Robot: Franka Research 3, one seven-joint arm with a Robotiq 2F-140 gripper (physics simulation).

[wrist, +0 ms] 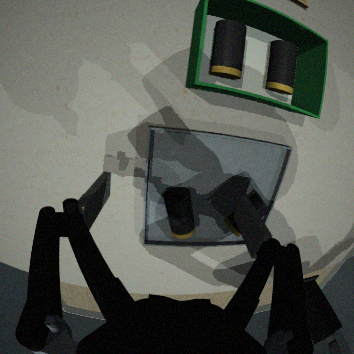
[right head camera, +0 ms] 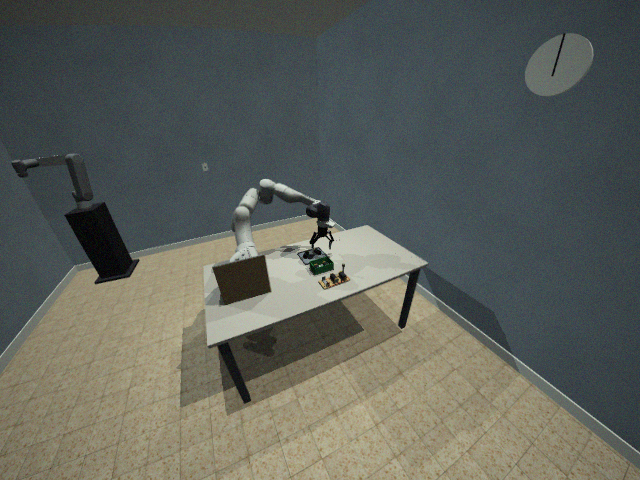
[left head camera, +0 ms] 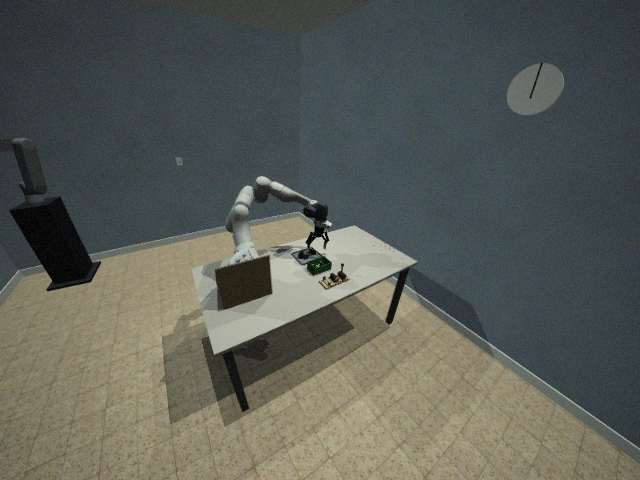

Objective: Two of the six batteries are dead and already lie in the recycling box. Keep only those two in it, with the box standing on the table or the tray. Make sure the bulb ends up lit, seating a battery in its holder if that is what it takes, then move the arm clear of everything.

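Observation:
The green box (left head camera: 321, 268) (right head camera: 322, 267) (wrist: 310, 75) stands on the table with two black batteries (wrist: 229, 47) (wrist: 282, 65) in it. The tray (wrist: 250, 157) is beside it and holds a battery (wrist: 179, 210) and another battery (wrist: 233, 225), partly hidden by a finger in the wrist view. My gripper (left head camera: 317, 246) (right head camera: 321, 246) (wrist: 175, 196) is open and empty, above the tray, its fingers to either side of the first battery. The orange circuit board (left head camera: 329, 284) (right head camera: 328, 285) lies beyond the box, with dark parts and an upright post; whether the bulb is lit, I cannot tell.
A brown panel (left head camera: 244, 282) (right head camera: 241, 279) stands upright on the table (left head camera: 273, 310) (right head camera: 279, 304), near my arm's base. Another arm stands on a black pedestal (left head camera: 49, 242) (right head camera: 100, 240), away from the table.

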